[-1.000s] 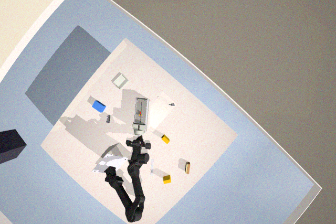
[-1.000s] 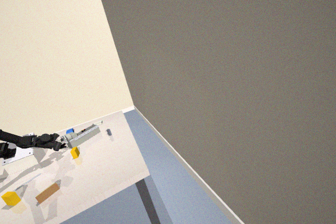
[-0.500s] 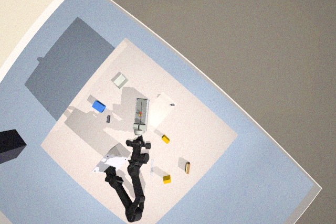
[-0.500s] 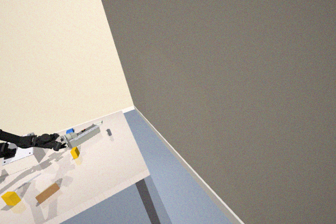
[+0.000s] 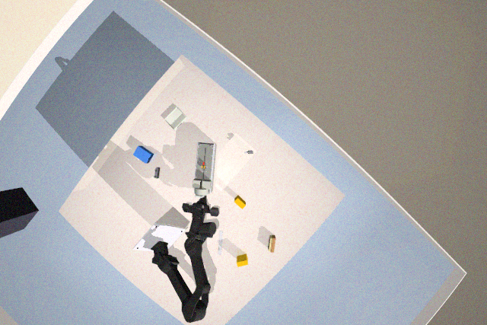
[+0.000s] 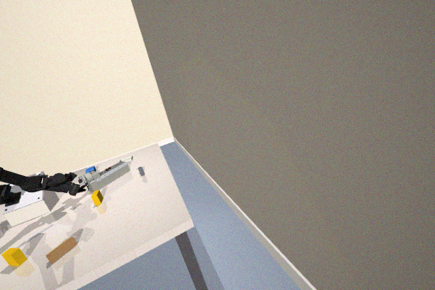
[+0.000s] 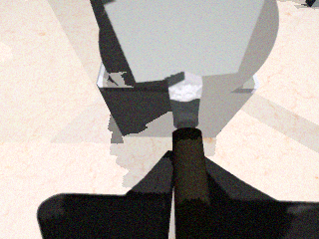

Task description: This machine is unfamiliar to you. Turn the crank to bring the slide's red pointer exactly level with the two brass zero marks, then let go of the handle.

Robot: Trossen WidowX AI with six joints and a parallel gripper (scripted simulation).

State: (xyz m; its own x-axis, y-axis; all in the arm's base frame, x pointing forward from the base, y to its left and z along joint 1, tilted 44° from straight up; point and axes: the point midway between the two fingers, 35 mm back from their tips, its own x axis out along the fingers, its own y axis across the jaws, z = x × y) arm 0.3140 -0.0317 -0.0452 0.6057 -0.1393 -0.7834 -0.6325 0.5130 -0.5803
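Now: the crank 4 cm above my gripper tip. Round my gripper tip: blue block: 41 cm to the left, 10 cm behind, 1 cm below; then dark brown crank handle: 3 cm above, 1 cm to the right, 1 cm behind; then red pointer: 13 cm ahead, 12 cm to the left, 5 cm above.
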